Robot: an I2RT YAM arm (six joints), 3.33 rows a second.
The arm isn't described. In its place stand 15 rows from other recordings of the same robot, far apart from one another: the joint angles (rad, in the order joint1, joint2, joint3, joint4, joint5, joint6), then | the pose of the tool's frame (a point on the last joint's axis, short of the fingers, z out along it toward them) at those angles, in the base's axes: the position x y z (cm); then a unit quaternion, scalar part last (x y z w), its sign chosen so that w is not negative.
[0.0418 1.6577 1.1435 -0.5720 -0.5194 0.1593] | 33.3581, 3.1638, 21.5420, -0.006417, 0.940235, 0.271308, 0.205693
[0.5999 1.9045 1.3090 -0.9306 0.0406 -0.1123] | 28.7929, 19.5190, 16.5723, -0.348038, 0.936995, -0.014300, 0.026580
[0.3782 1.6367 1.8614 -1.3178 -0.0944 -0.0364] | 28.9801, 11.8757, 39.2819, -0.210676, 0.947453, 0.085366, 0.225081
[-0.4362 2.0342 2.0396 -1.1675 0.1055 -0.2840] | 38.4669, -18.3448, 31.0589, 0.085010, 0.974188, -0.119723, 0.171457
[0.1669 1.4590 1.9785 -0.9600 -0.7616 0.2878] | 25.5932, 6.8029, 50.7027, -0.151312, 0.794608, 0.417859, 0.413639
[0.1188 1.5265 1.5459 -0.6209 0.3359 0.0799] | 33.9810, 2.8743, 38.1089, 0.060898, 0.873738, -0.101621, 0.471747
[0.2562 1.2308 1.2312 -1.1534 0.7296 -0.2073] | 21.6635, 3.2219, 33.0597, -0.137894, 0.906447, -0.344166, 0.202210
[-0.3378 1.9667 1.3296 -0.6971 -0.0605 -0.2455] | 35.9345, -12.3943, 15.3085, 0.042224, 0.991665, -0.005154, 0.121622
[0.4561 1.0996 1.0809 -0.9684 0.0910 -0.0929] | 18.6865, 8.8073, 31.2810, -0.246738, 0.924451, 0.009065, 0.290566
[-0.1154 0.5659 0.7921 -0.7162 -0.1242 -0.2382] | 11.8635, -0.9312, 31.7020, -0.084385, 0.852279, -0.037925, 0.514841
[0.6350 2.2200 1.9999 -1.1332 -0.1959 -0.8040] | 36.2433, 27.5649, 22.2504, -0.659959, 0.737114, 0.087753, 0.115833
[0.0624 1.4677 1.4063 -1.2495 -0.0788 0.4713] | 26.8488, 1.9584, 31.5141, 0.196163, 0.971200, 0.071819, 0.114600
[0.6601 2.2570 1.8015 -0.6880 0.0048 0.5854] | 37.8565, 29.3651, 16.4106, -0.035984, 0.976599, 0.121763, 0.173592
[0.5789 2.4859 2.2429 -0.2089 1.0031 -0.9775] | 48.9600, 28.4143, 23.3078, -0.339979, 0.708387, -0.491555, 0.375467
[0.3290 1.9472 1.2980 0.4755 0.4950 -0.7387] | 43.3423, 13.0105, 24.0496, -0.242166, 0.719303, -0.310513, 0.572311
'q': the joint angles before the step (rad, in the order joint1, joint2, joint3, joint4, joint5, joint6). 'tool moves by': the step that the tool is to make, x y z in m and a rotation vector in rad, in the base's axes. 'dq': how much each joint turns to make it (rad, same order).
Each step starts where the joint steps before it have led.
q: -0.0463 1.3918 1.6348 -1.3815 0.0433 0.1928
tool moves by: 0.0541 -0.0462 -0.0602 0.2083 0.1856 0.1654
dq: -0.1778 0.2407 -0.0005 -0.0006 -0.2793 -0.2697
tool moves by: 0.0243 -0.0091 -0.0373 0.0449 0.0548 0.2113
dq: -0.0169 0.1273 -0.0014 0.0038 -0.0602 -0.2305
